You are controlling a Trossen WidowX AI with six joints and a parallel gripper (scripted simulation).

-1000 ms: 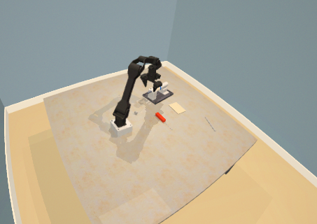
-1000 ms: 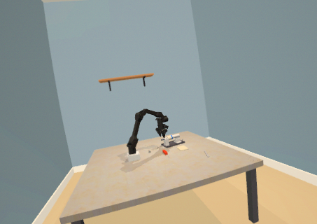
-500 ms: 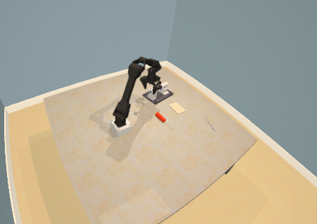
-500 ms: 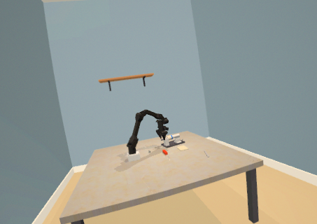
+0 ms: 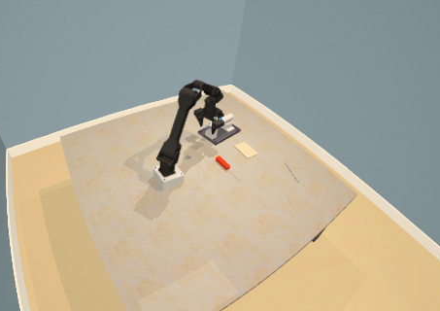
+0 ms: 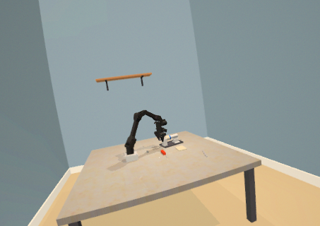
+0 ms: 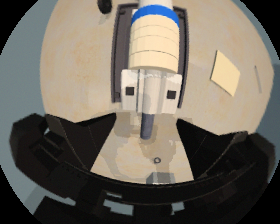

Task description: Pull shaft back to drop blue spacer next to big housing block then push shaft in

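Right now my gripper tip is 6 cm short of the cream cylinder, 1 cm to the right of it and 2 cm below it. From my gripper tip the other things lie so: grey-blue shaft: 8 cm ahead, 1 cm to the left, 2 cm above; then tan card: 14 cm ahead, 20 cm to the right, 6 cm below; then blue spacer: 11 cm ahead, 2 cm to the left, 2 cm above.
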